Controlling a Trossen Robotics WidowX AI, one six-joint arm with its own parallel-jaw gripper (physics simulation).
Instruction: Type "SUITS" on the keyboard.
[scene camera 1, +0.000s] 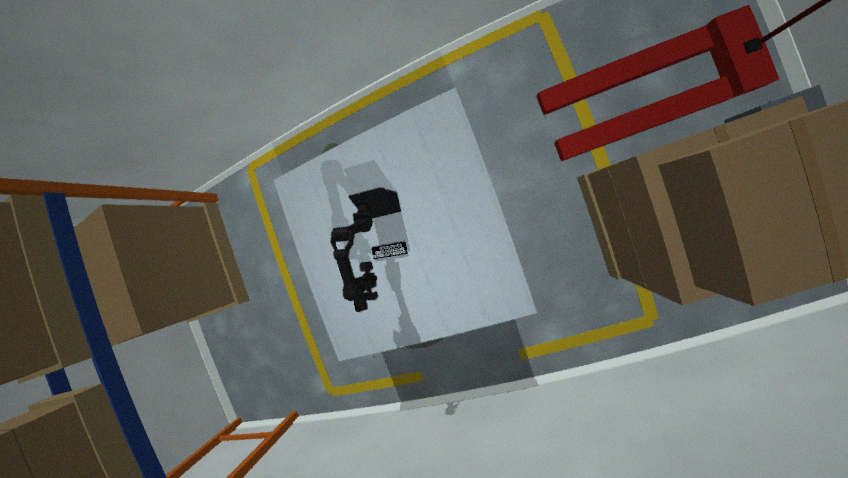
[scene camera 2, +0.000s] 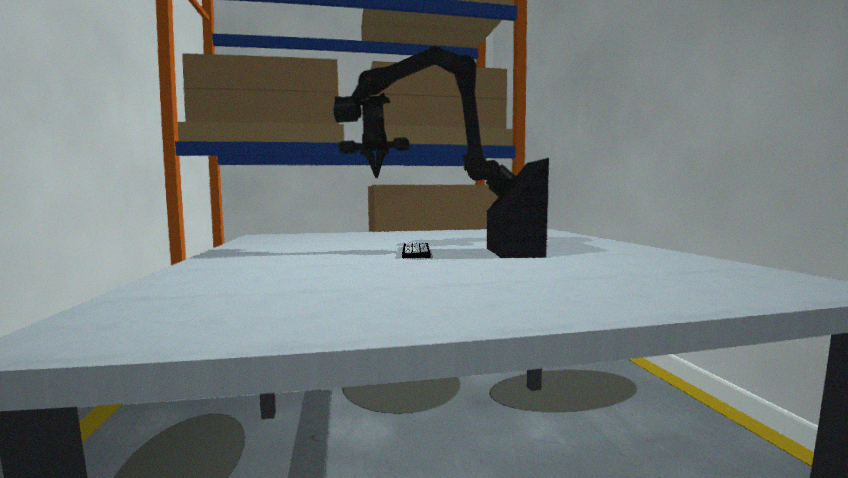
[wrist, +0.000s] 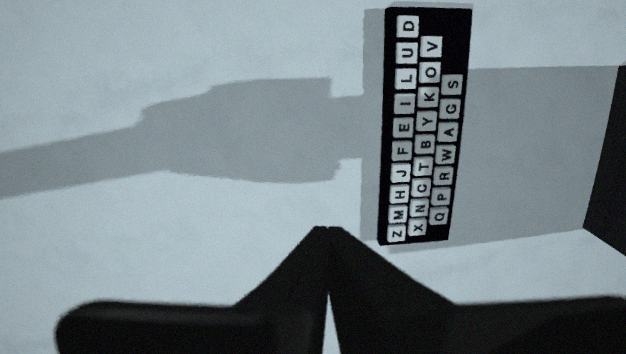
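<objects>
There is a black keyboard (wrist: 426, 57), which I find 0.31 m from the lens. My own gripper (wrist: 326, 239) is 0.11 m from the lens.
</objects>
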